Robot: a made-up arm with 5 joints. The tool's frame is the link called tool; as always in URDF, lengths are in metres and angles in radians.
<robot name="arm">
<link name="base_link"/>
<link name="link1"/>
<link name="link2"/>
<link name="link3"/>
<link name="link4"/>
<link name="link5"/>
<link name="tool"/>
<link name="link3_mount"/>
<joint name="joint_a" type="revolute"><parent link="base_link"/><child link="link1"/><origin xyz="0 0 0.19" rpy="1.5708 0 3.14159"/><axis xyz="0 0 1"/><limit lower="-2.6" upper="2.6" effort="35" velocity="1.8"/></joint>
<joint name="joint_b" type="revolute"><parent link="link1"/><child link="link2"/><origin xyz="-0.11 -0.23 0.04" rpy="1.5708 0 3.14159"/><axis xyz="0 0 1"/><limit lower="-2.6" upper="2.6" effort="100" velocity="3"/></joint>
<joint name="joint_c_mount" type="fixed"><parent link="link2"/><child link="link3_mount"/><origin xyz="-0.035 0.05 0.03" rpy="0 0 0"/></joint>
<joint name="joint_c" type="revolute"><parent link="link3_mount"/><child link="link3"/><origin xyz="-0.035 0.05 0.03" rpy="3.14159 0 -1.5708"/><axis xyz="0 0 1"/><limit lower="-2.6" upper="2.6" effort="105" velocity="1.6"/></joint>
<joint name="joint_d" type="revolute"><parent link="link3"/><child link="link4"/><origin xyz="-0.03 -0.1 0.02" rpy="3.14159 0 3.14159"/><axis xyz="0 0 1"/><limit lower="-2.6" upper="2.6" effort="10" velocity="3.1"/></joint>
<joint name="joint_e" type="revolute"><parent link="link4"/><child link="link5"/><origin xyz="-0.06 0.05 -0.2" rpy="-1.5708 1.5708 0"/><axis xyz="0 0 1"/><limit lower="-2.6" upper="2.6" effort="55" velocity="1.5"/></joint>
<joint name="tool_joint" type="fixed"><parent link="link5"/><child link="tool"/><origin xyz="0.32 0.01 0.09" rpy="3.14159 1.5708 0"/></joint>
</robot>
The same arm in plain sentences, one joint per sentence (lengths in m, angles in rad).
The arm has five revolute joints in a row. What follows holds with every joint at zero, and every direction is one of the base frame's.
The first joint lies 0.19 m along +z from the base frame's origin and turns about +y, from -2.6 to 2.6 rad.
The second joint lies 0.11 m along +x and 0.04 m along +y and 0.23 m along -z from the first joint and turns about +z, from -2.6 to 2.6 rad.
The third joint lies 0.07 m along -x and 0.1 m along +y and 0.06 m along +z from the second joint and turns about -z, from -2.6 to 2.6 rad.
The fourth joint lies 0.1 m along +x and 0.03 m along +y and 0.02 m along -z from the third joint and turns about +z, from -2.6 to 2.6 rad.
The fifth joint lies 0.05 m along -x and 0.06 m along -y and 0.2 m along -z from the fourth joint and turns about -x, from -2.6 to 2.6 rad.
The tool frame, which is the frame that the pose is given for, lies 0.09 m along -x and 0.01 m along -y and 0.32 m along -z from the fifth joint; its axes are the base frame's turned by roll 0, pitch 0 and yaw 0 rad (as in URDF: about the fixed x, then y, then z).

